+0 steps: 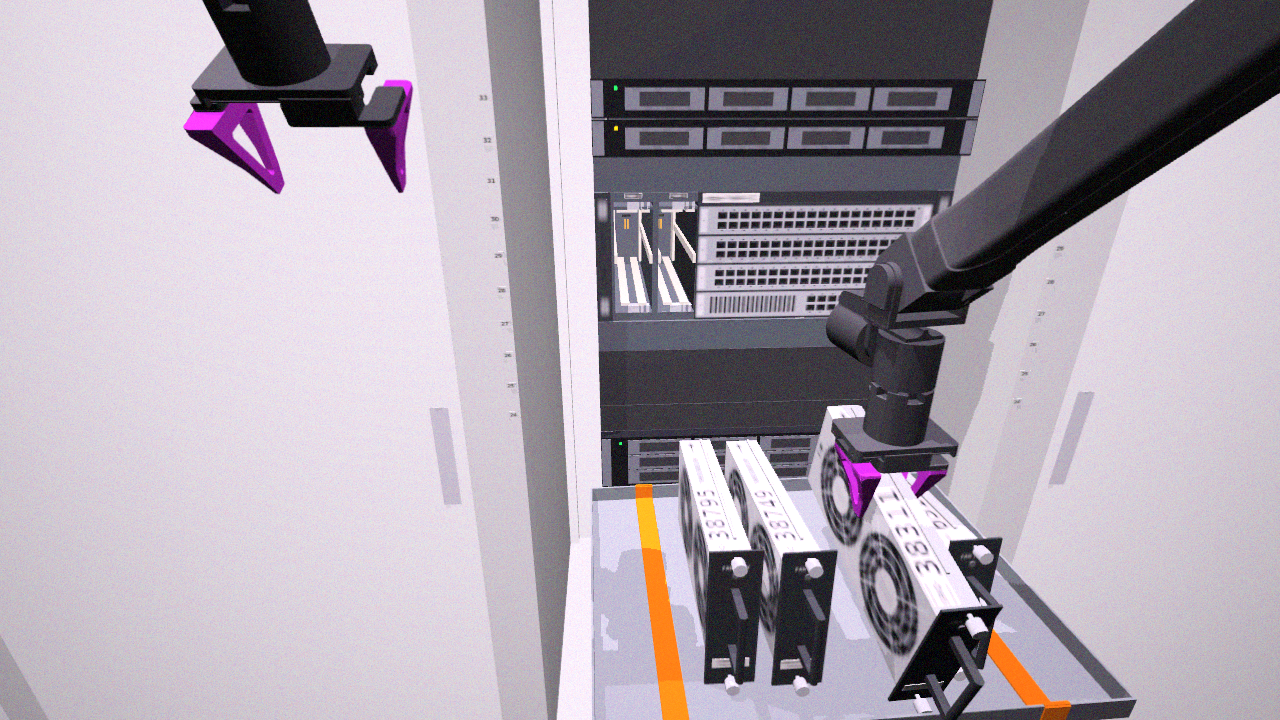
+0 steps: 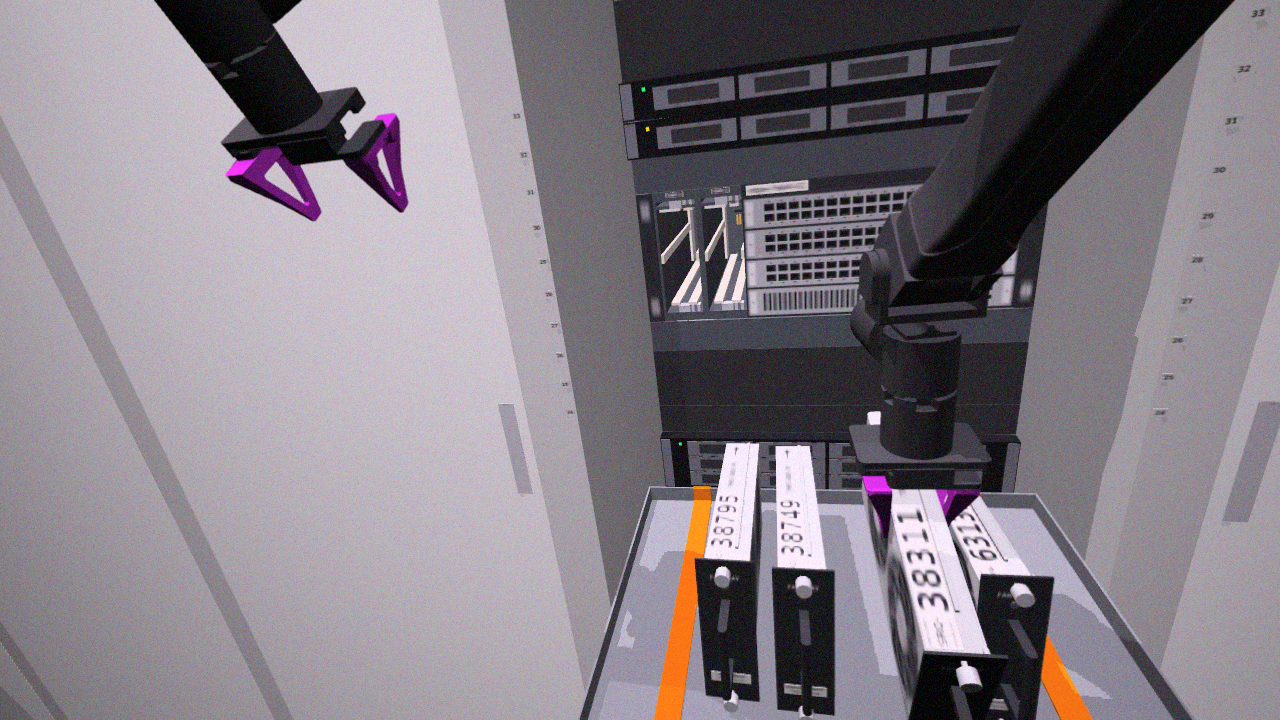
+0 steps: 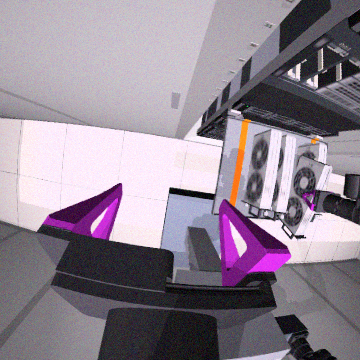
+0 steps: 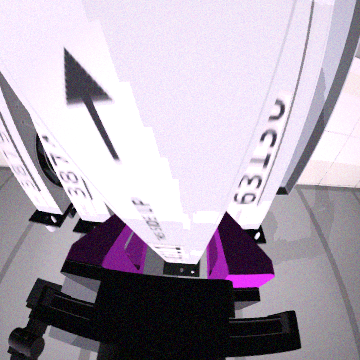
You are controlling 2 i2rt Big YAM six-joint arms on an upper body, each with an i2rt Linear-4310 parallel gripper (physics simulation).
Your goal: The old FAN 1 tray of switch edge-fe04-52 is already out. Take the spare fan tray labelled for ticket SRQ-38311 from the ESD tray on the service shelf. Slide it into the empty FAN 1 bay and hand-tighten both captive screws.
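The spare fan tray labelled 38311 (image 1: pixel 921 546) (image 2: pixel 930 573) (image 3: pixel 303 181) (image 4: pixel 145 125) is tilted, its rear end raised and its black faceplate low at the front. My right gripper (image 1: pixel 890 501) (image 2: pixel 916 523) (image 4: pixel 172 220) is shut on its white top edge. Whether its lower front corner touches the ESD tray (image 1: pixel 617 662) (image 2: pixel 644 626) is unclear. My left gripper (image 1: pixel 340 188) (image 2: pixel 358 214) (image 3: pixel 172 196) is open and empty, high at the left. Switch bays, a left one (image 1: pixel 632 286) (image 2: pixel 684 259) and a right one (image 1: pixel 675 286) (image 2: pixel 726 259), stand empty; their labels are unreadable.
Fan trays 38795 (image 1: pixel 716 514) (image 2: pixel 735 510) and 38749 (image 1: pixel 769 501) (image 2: pixel 796 519) stand upright left of the held one. Another tray, ending 130 (image 2: pixel 989 537) (image 4: pixel 260 160), stands close at its right. The switch's line cards (image 1: pixel 778 246) (image 2: pixel 805 237) are right of the bays.
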